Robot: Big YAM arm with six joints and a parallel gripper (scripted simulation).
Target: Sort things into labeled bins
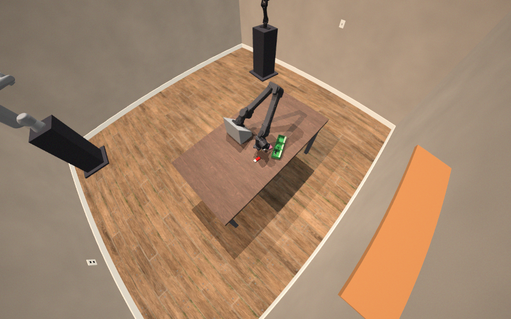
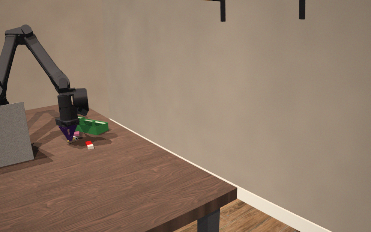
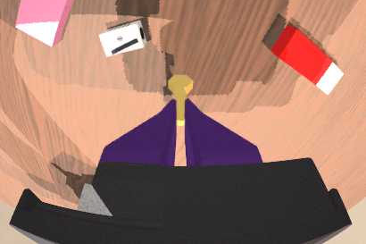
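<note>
The white piece lies 30 mm ahead of my hand, 50 mm to the left of it and 20 mm below it. From my hand the other things lie so: pink pad (30 mm ahead, 110 mm to the left, 20 mm below); brass-coloured bolt (10 mm ahead, 10 mm below); red-and-white block (70 mm ahead, 80 mm to the right, 20 mm below).
</note>
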